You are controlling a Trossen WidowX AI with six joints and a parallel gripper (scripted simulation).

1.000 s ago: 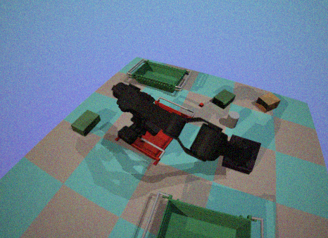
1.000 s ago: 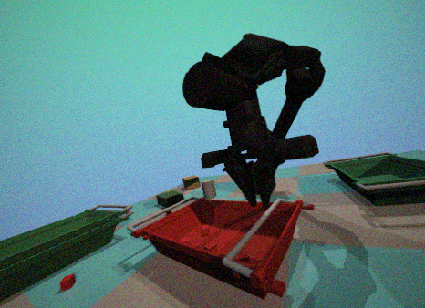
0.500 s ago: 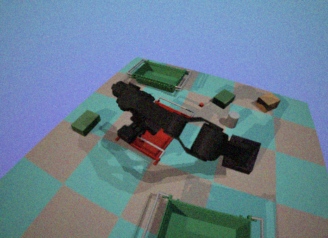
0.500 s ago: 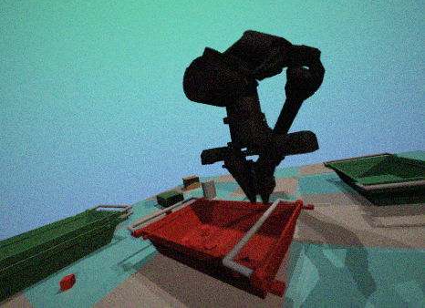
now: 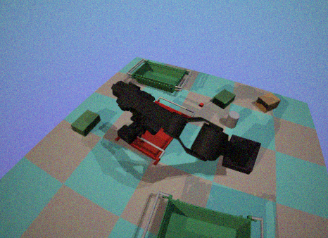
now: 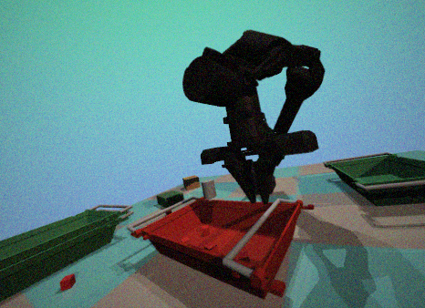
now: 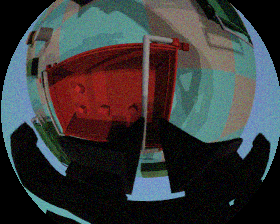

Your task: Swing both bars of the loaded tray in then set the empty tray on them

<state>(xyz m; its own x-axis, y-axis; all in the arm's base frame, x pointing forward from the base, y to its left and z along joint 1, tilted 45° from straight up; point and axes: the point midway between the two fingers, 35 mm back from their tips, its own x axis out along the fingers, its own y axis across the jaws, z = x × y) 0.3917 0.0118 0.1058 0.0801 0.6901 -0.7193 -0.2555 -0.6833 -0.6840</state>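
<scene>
Now: the green tray 320 mm behind my gripper tip, 270 mm to the left of it and 50 mm below it. The rest, counted from my gripper tip: grey cylinder (350 mm behind, 300 mm to the right, 60 mm below); then small red block (140 mm ahead, 340 mm to the right, 90 mm below); then red cube (180 mm behind, 380 mm to the right, 90 mm below).
</scene>
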